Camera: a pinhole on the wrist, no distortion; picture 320 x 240 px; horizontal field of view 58.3 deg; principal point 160.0 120.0 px. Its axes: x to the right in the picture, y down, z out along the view. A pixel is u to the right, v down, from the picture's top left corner.
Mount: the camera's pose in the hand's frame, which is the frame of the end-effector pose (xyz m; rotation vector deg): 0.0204 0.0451 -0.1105 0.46 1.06 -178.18
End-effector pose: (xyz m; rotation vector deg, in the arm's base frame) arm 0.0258 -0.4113 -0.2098 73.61 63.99 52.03
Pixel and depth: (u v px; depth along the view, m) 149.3 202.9 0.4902
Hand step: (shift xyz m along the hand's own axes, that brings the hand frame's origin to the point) 0.0407 -0.1018 0.3781
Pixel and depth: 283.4 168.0 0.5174
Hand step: -0.2019 -0.0547 0.4046
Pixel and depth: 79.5 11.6 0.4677
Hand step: 0.1436 0.2203 0.3600
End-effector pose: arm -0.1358 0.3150 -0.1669 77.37 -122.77 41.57
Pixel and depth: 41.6 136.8 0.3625
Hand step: 0.1688 0.0243 0.2525
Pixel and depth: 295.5 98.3 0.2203
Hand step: -0.0852 0.0558 0.1094
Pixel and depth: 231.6 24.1 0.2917
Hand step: -0.0569 0.1368 0.1819
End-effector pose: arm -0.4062 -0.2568 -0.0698 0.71 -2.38 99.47
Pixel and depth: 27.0 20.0 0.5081
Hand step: 0.2477 0.2235 0.4009
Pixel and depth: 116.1 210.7 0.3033
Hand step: 0.0683 -0.0529 0.1919
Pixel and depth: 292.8 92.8 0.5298
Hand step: -0.2290 0.0812 0.4185
